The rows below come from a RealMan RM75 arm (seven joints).
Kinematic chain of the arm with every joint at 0, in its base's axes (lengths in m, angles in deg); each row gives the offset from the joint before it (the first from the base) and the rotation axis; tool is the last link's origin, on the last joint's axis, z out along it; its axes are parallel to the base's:
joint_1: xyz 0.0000 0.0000 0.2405 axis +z
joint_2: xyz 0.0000 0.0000 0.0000 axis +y
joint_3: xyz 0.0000 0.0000 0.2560 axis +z
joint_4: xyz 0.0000 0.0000 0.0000 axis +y
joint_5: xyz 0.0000 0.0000 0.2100 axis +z
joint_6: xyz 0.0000 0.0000 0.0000 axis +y
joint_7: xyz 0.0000 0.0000 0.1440 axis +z
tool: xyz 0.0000 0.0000 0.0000
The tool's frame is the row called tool.
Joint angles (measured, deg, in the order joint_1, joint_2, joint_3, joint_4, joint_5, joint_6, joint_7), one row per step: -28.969, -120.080, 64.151, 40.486, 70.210, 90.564, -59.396; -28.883, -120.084, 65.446, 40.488, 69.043, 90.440, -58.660; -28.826, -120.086, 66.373, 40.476, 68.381, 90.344, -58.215; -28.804, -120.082, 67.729, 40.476, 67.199, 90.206, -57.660; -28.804, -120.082, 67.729, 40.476, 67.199, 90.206, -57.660; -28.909, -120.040, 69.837, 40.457, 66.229, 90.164, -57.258; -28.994, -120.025, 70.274, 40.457, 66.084, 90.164, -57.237; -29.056, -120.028, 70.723, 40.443, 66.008, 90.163, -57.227; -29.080, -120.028, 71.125, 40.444, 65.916, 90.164, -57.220; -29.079, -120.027, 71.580, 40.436, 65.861, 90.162, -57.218; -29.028, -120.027, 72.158, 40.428, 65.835, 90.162, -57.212; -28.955, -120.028, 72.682, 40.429, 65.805, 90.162, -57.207; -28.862, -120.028, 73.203, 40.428, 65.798, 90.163, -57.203; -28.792, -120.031, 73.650, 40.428, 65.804, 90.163, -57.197
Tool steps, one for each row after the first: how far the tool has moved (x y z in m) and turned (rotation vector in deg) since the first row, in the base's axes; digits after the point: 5 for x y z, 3 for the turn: 0.00225, -0.00113, -0.00179, 0.147, -0.265, -0.679; 0.00363, -0.00210, -0.00348, 0.107, -0.326, -1.127; 0.00624, -0.00317, -0.00543, 0.065, -0.632, -1.763; 0.00624, -0.00317, -0.00543, 0.065, -0.632, -1.763; 0.01006, -0.00566, -0.01008, -0.809, -0.494, -2.904; 0.01114, -0.00609, -0.01111, -1.063, -0.429, -3.190; 0.01204, -0.00671, -0.01246, -1.380, -0.316, -3.453; 0.01271, -0.00733, -0.01356, -1.647, -0.235, -3.663; 0.01322, -0.00816, -0.01493, -1.978, -0.099, -3.869; 0.01354, -0.00940, -0.01675, -2.413, 0.111, -4.095; 0.01370, -0.01060, -0.01837, -2.801, 0.294, -4.277; 0.01370, -0.01189, -0.02002, -3.199, 0.495, -4.442; 0.01375, -0.01299, -0.02147, -3.543, 0.677, -4.596
